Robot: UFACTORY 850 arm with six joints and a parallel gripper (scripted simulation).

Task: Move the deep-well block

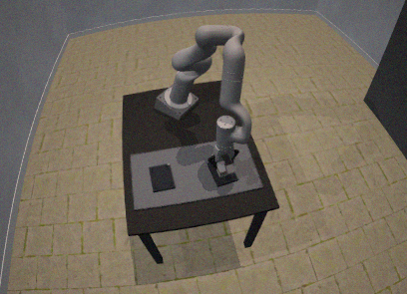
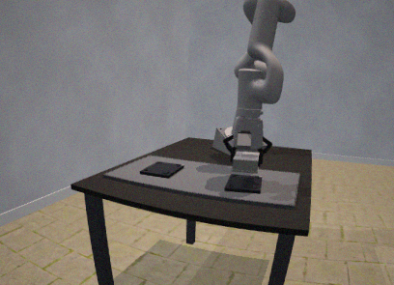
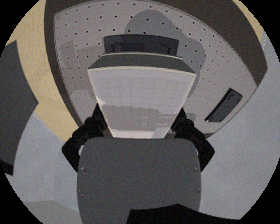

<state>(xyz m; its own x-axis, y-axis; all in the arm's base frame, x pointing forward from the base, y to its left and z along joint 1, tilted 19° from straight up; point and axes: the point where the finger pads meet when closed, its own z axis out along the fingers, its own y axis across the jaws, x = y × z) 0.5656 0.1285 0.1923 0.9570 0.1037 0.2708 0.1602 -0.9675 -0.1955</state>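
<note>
Right now the plate nest N2 is 330 mm to the right of my hand, 80 mm below it and 20 mm behind it. From my hand the other things lie so: plate nest N1: 80 mm below; deep-well block: right at my hand.
</note>
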